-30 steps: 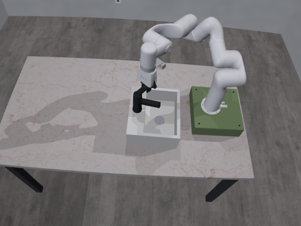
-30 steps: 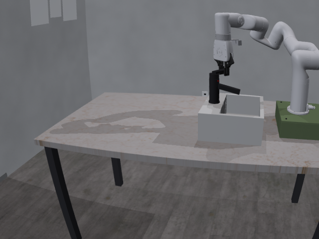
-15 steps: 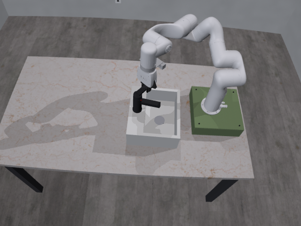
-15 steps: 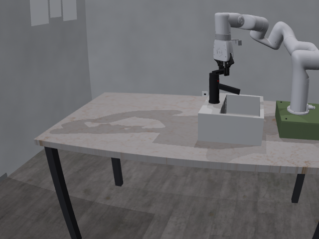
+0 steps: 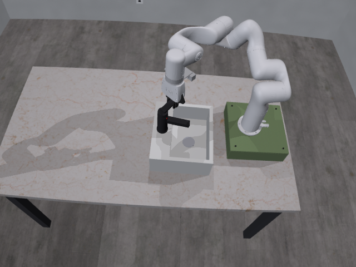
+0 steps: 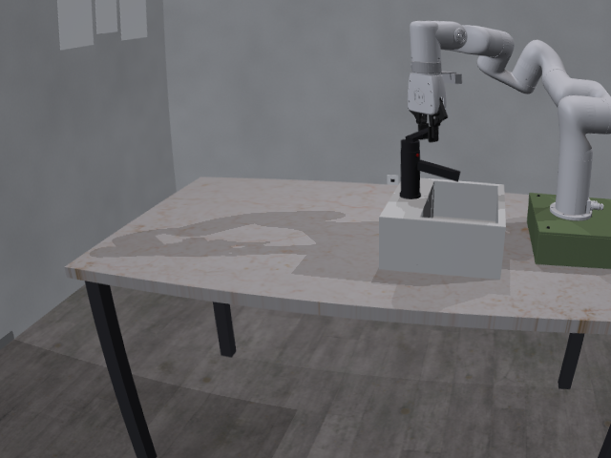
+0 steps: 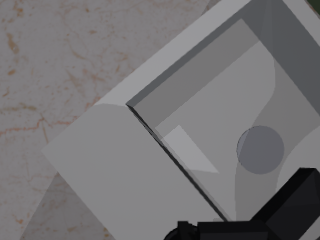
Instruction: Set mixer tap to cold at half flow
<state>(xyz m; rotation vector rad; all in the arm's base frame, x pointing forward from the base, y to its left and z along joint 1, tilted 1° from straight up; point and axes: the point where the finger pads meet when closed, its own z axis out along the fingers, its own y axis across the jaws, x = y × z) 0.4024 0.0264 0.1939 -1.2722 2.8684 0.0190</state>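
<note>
The lever lies 1 cm ahead of my hand and 2 cm to the left of it. Round my hand: white sink (8 cm behind, 5 cm to the left, 24 cm below).
</note>
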